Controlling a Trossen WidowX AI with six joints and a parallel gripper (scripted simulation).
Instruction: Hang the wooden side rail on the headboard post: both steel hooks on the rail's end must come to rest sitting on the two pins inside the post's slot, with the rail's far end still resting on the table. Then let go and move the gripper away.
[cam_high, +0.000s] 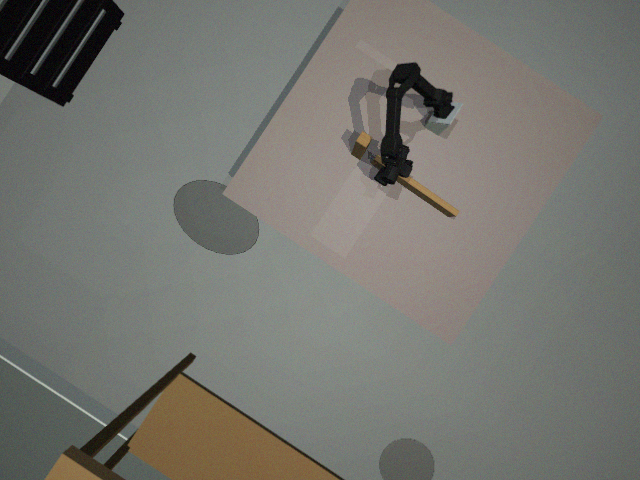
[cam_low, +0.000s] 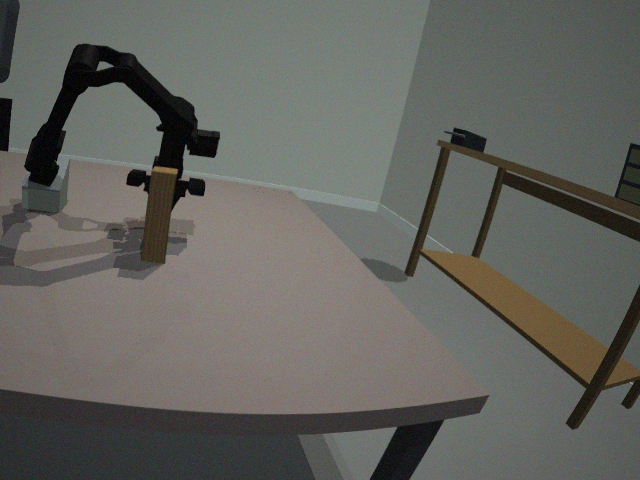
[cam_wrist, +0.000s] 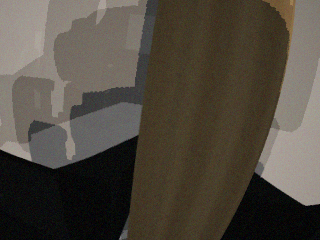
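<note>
Right now my gripper tip is 1 cm short of the wooden headboard post, 15 cm to the left of it and 5 cm below it.
</note>
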